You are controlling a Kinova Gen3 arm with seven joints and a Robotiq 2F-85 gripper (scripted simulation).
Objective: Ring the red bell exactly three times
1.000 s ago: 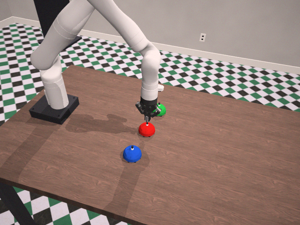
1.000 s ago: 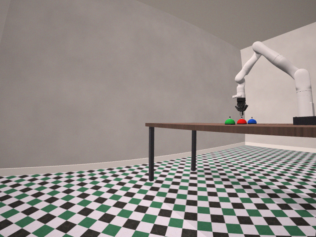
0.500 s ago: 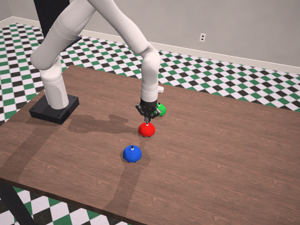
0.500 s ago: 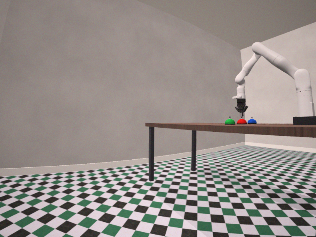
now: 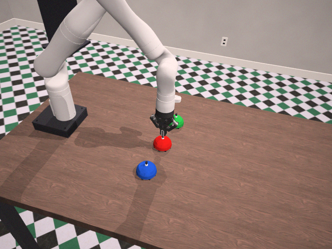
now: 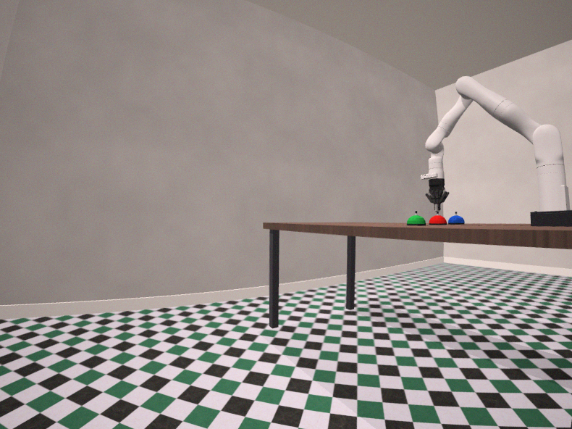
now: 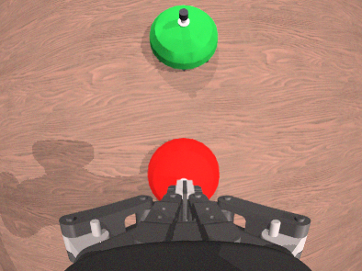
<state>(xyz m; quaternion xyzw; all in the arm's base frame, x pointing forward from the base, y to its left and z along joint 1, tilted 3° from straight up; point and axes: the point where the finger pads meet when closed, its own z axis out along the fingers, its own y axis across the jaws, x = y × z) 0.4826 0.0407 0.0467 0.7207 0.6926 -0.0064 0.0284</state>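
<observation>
Right now the red bell is 4 cm below my hand. Round my hand: green bell (16 cm to the left, 4 cm below, 1 cm ahead); then blue bell (16 cm to the right, 4 cm below, 1 cm behind).
</observation>
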